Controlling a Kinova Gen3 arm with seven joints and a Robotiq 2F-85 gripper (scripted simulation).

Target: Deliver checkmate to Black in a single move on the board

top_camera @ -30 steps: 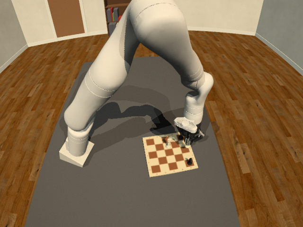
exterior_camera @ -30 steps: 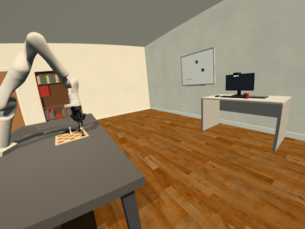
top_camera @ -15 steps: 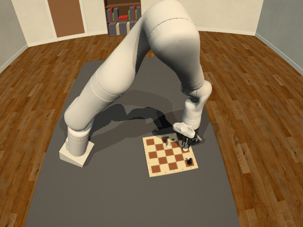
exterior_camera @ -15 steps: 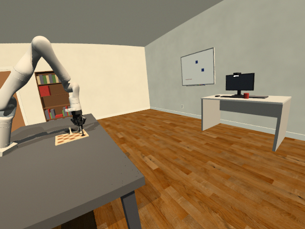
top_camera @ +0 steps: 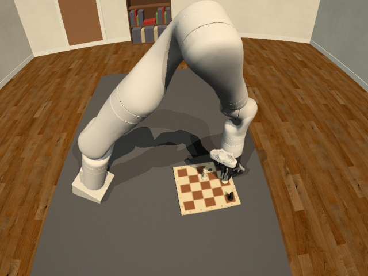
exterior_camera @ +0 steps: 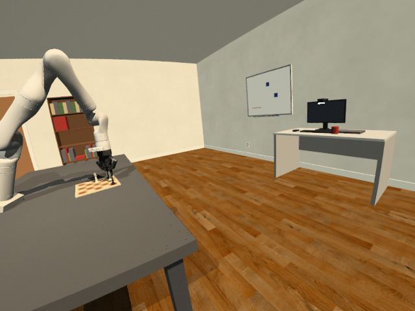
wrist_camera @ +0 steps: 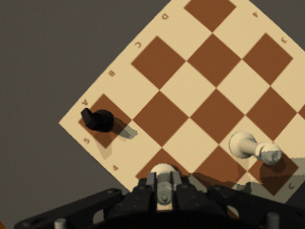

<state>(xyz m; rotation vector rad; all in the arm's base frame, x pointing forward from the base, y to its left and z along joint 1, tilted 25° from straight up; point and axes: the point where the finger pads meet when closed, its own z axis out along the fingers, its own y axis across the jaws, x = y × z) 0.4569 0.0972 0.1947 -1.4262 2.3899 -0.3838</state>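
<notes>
The small white piece is 1 cm below my hand. From my hand the other things lie so: black king (2 cm behind, 7 cm to the left, 1 cm below); chessboard (7 cm behind, 2 cm to the right, 5 cm below); tall white piece (8 cm behind, 1 cm to the left, 1 cm below).
</notes>
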